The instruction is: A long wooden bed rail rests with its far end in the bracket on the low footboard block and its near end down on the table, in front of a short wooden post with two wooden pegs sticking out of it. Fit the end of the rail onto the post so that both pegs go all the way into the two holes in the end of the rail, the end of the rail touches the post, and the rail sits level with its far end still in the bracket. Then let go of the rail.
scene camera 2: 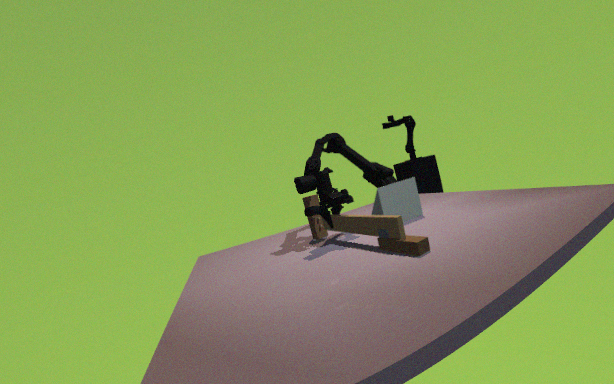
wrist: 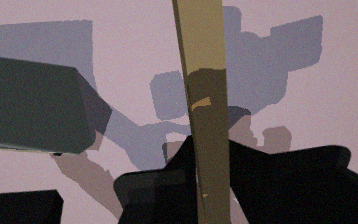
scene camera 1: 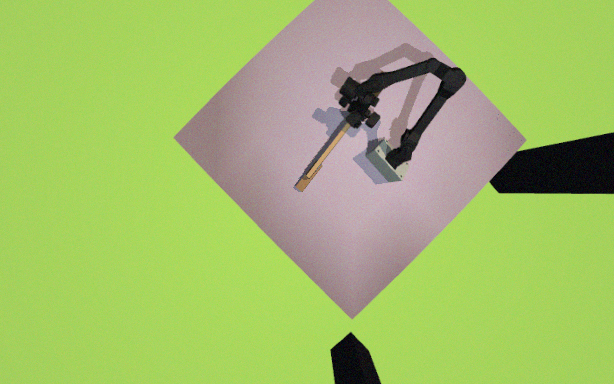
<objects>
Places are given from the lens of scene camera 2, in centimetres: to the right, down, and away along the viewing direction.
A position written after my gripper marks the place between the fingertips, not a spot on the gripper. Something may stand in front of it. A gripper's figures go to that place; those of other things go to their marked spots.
my gripper [scene camera 2: 335, 227]: 11, 13, 104
rail [scene camera 2: 359, 224]: 17, 10, 87
</objects>
